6 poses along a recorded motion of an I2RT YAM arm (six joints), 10 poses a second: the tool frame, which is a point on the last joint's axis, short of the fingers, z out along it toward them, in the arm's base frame.
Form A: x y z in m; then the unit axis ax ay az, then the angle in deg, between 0 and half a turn.
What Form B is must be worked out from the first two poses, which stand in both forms.
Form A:
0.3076, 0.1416, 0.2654, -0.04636, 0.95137, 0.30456, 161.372
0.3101, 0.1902, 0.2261, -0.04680, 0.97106, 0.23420, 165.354
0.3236, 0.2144, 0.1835, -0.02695, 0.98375, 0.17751, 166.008
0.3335, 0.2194, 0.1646, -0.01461, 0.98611, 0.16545, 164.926
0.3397, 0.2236, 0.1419, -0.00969, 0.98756, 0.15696, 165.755
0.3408, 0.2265, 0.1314, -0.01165, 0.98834, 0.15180, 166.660
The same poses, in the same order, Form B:
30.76, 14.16, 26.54, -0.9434, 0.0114, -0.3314, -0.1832, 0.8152, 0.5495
31.01, 19.02, 22.61, -0.9632, -0.0302, -0.2671, -0.1486, 0.8878, 0.4356
32.36, 21.44, 18.35, -0.9689, -0.0093, -0.2473, -0.0952, 0.9365, 0.3376
33.35, 21.94, 16.46, -0.9652, 0.0147, -0.2612, -0.0713, 0.9458, 0.3169
33.97, 22.36, 14.19, -0.9691, 0.0198, -0.2460, -0.0575, 0.9513, 0.3029
34.08, 22.65, 13.14, -0.9728, 0.0123, -0.2315, -0.0577, 0.9543, 0.2933

